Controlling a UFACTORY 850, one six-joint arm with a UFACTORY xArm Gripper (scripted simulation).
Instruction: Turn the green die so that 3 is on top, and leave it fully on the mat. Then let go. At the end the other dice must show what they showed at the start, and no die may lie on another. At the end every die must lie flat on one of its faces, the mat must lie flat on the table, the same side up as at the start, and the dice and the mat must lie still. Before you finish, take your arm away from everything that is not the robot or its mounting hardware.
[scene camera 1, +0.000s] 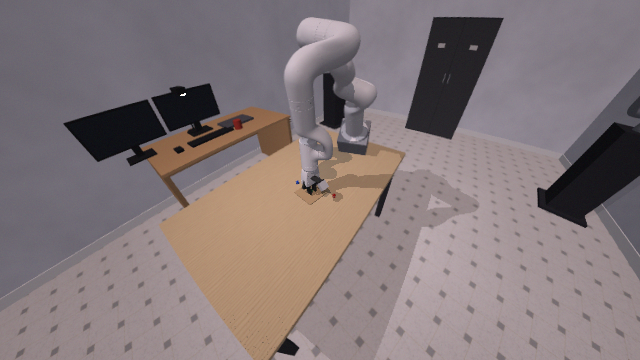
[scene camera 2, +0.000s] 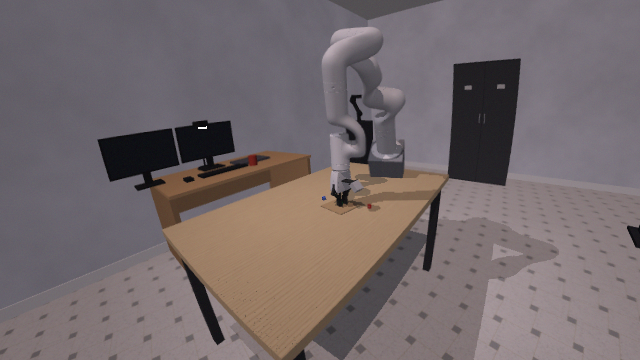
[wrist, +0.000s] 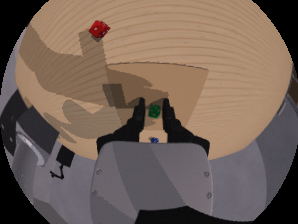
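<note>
I can see my gripper (scene camera 2: 342, 204), and I see it (wrist: 153, 105) as well. There's also a mat (wrist: 182, 85) that I can see.
</note>
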